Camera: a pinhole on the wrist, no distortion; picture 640 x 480 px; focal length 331.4 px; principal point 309.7 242.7 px. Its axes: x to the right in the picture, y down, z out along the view. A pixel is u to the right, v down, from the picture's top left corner.
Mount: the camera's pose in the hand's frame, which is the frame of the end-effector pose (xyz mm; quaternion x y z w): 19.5 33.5 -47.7 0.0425 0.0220 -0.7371 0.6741
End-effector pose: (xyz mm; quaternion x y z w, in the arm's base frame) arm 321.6 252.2 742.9 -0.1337 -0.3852 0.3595 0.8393
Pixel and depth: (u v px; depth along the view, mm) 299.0 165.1 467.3
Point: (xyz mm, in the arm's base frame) -41.8 168.8 955.4
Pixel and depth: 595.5 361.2 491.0
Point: 305.9 15.4 1315.6
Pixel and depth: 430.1 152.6 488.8
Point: 33.3 4.9 1030.6
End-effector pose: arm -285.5 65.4 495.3 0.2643 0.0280 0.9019 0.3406
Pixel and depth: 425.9 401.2 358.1
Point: -158.0 237.8 798.7
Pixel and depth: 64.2 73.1 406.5
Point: -176.1 -334.7 813.8
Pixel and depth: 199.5 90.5 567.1
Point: 12.4 -303.2 882.3
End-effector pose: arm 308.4 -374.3 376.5 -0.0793 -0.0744 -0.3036 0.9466
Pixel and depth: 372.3 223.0 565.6
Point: 157.3 -348.6 873.9
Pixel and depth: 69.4 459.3 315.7
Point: 595.3 -277.6 684.3
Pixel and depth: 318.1 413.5 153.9
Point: 378.4 -398.8 497.8
